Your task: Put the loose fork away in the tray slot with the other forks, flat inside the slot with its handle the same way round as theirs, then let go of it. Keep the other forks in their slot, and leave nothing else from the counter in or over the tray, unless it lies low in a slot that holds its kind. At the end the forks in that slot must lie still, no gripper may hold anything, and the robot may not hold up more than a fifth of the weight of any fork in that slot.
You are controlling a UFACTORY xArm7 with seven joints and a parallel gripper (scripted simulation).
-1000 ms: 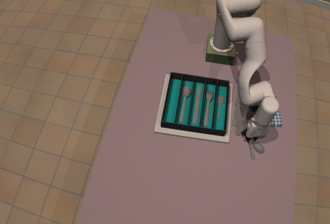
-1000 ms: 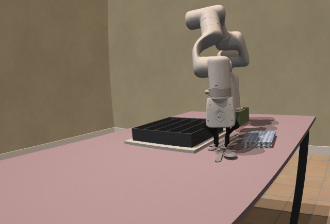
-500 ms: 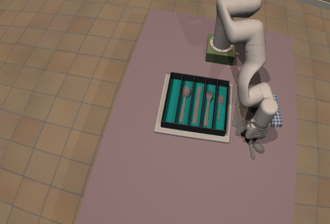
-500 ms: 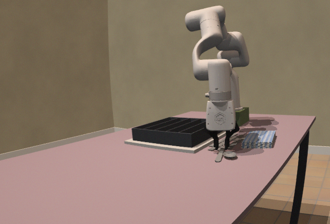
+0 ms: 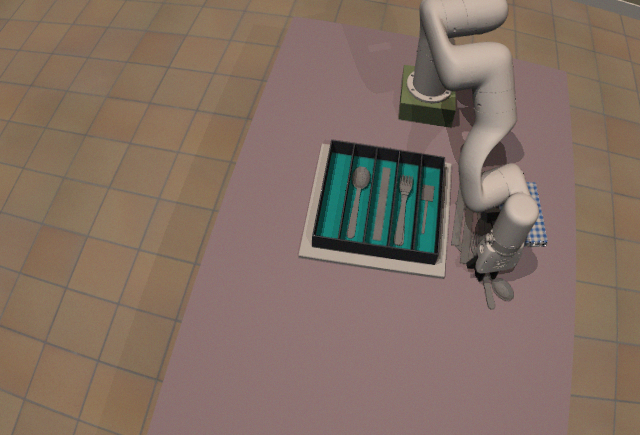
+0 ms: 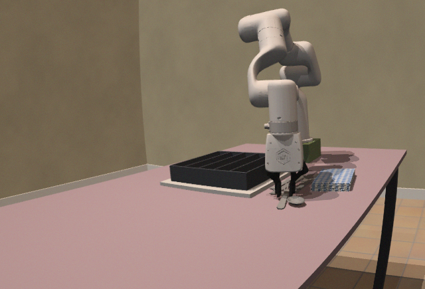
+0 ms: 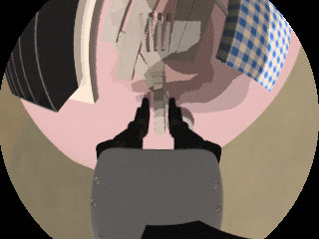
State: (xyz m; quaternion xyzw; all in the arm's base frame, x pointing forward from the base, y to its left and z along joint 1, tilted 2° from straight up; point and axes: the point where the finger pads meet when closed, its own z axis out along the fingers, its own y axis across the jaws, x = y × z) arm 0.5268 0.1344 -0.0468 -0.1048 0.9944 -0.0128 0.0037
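Now: hand 170 mm past the tray, 260 mm to the left of it and 20 mm below it. The rest, counted from my hand: blue checked napkin 180 mm behind, 100 mm to the left, 20 mm below.
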